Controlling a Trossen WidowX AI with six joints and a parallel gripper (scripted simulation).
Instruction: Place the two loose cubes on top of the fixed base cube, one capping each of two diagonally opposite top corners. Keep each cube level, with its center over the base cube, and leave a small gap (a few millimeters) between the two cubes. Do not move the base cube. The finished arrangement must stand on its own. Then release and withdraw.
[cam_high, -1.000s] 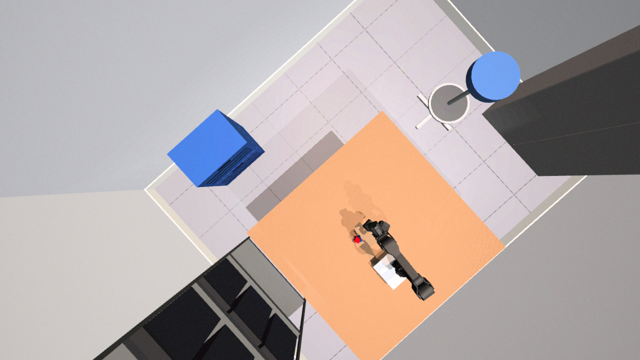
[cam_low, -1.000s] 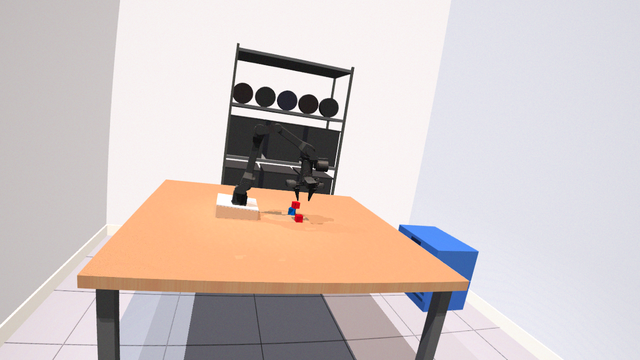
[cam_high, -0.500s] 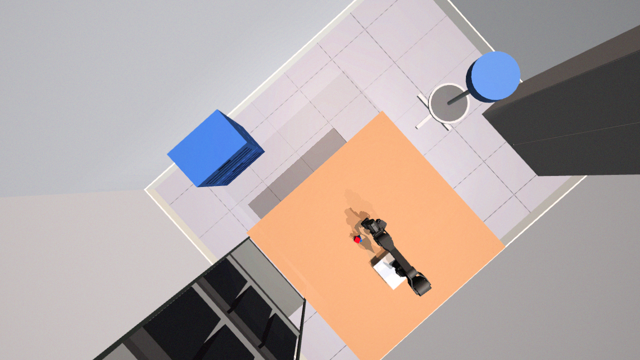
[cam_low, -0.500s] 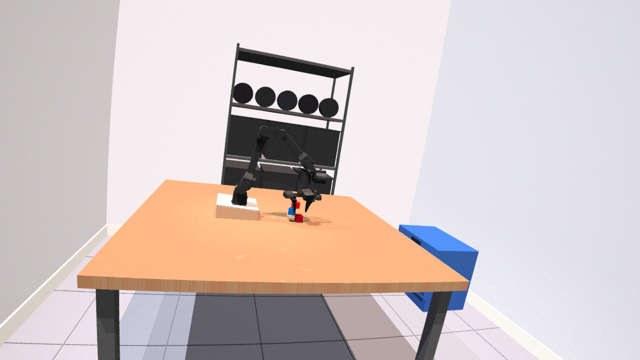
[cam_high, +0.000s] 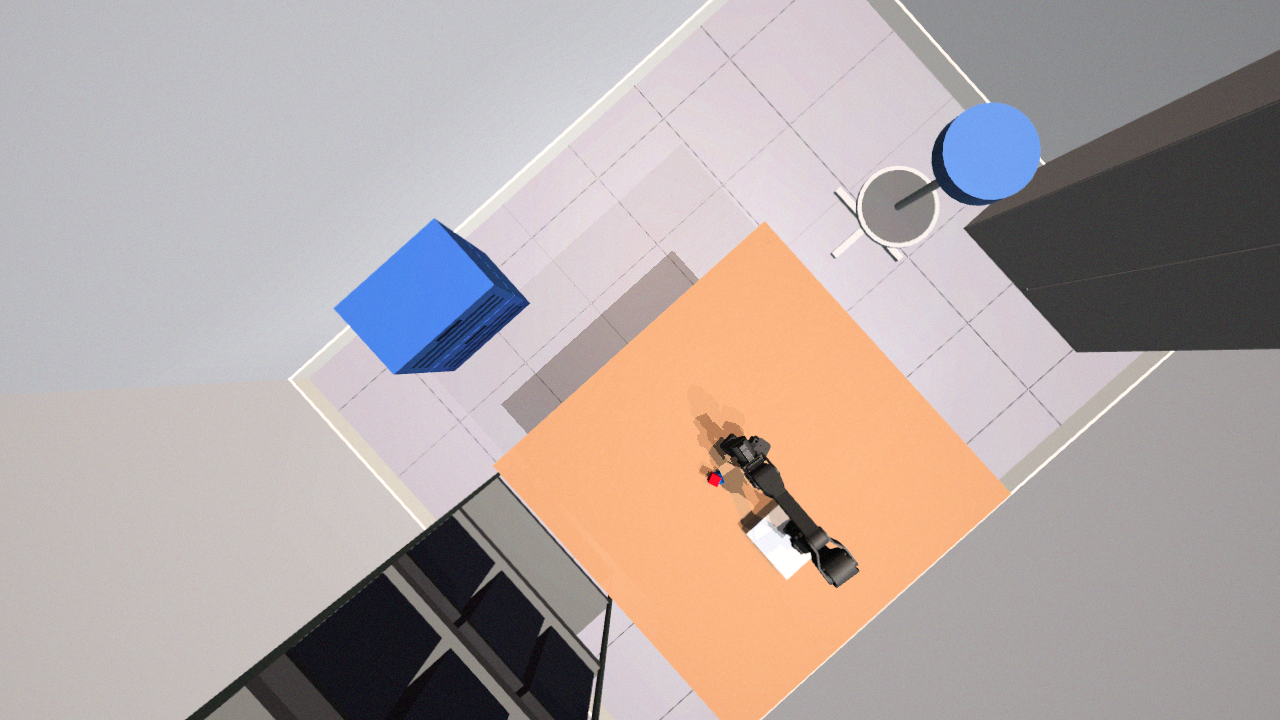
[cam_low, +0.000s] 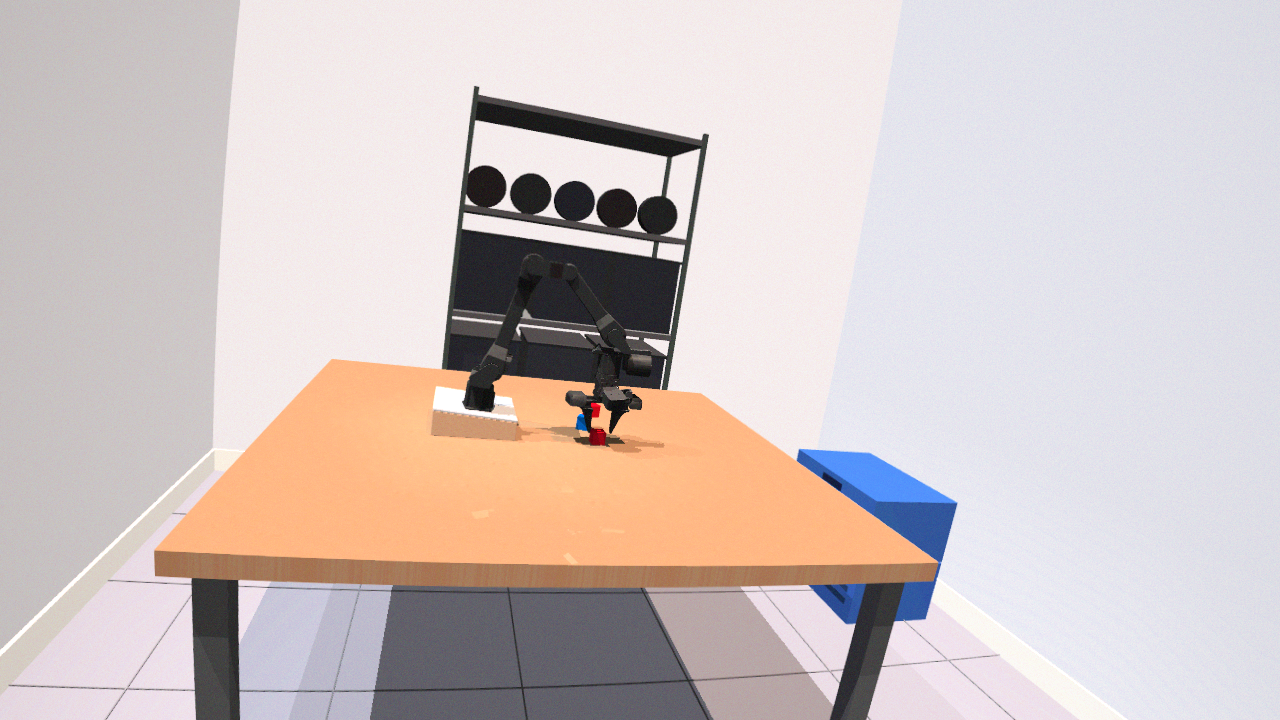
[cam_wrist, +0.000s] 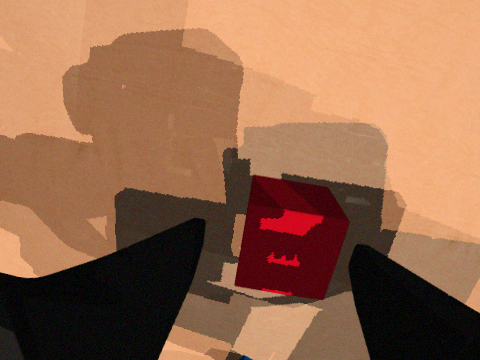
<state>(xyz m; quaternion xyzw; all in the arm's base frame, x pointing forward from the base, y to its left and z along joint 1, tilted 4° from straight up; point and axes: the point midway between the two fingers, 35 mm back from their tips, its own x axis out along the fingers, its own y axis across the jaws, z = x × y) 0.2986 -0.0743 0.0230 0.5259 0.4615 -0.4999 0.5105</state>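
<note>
The blue cube is 120 mm to the left of my gripper tip and 10 mm below it.
</note>
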